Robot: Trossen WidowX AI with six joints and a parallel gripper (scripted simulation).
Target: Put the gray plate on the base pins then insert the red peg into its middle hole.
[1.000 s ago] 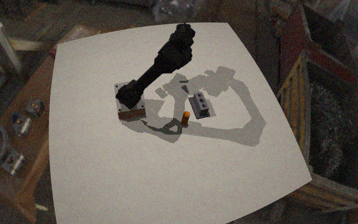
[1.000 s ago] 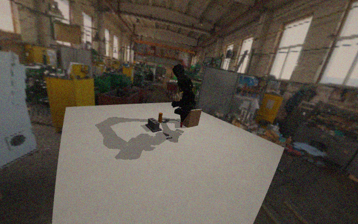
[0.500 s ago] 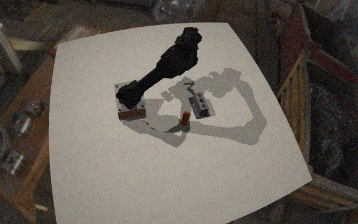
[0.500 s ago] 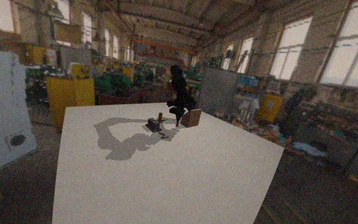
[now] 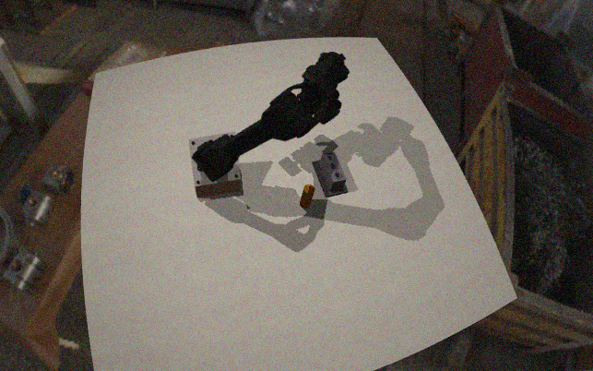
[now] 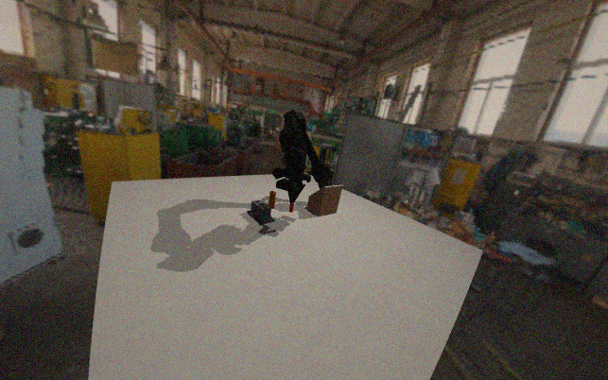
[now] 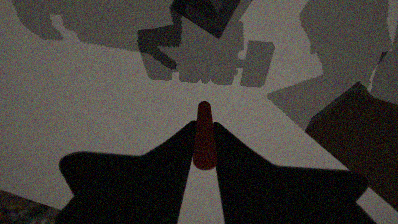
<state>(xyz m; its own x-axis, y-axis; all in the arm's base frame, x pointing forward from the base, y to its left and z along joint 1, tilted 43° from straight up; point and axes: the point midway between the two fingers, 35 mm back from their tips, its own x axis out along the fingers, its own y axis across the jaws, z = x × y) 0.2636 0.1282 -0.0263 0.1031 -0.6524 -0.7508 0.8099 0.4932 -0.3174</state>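
My gripper tip is 8 cm short of the gray plate, 12 cm to the left of it and 7 cm above it. From my gripper tip the other things lie so: orange cylinder 1 cm behind, 20 cm to the right, 8 cm below; then gray base 7 cm ahead, 12 cm to the right, 11 cm below; then red peg right at my gripper tip.
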